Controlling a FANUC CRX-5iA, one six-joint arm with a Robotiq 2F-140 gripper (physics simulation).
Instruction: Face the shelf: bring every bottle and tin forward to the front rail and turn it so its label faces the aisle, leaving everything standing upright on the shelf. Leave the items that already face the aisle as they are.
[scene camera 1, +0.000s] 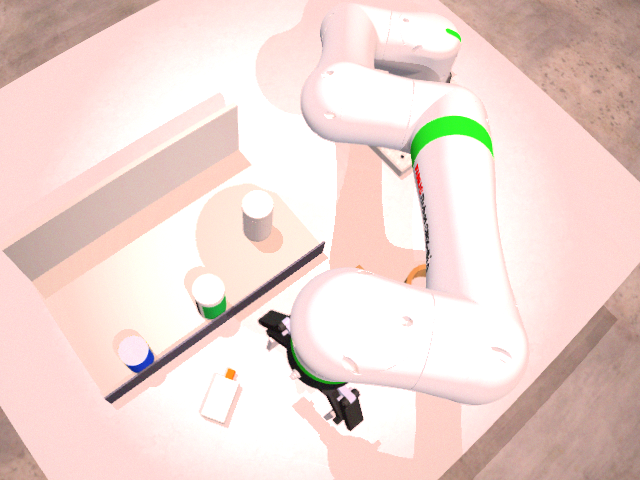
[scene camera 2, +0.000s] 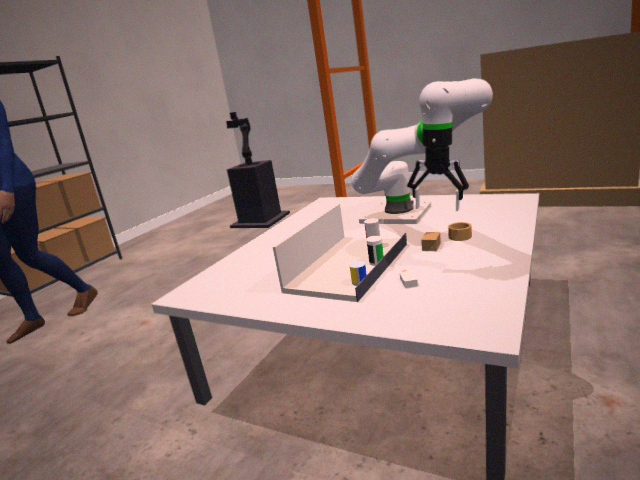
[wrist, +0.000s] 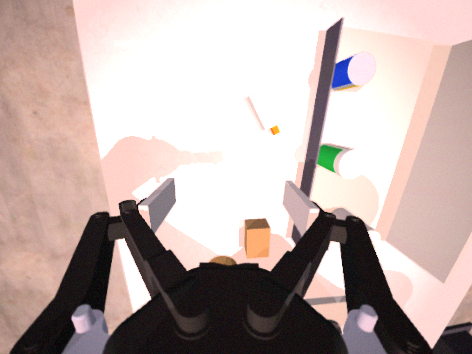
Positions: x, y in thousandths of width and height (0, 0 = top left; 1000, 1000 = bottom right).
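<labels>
A dark front rail (scene camera 1: 462, 555) is 119 cm from the lens; a white tin (scene camera 1: 402, 430) is 114 cm from the lens. The blue and yellow tin (scene camera 1: 209, 732) is 110 cm from the lens, and the green bottle with white cap (scene camera 1: 326, 605) is 108 cm from the lens. My gripper (scene camera 1: 474, 789) is 93 cm from the lens.
</labels>
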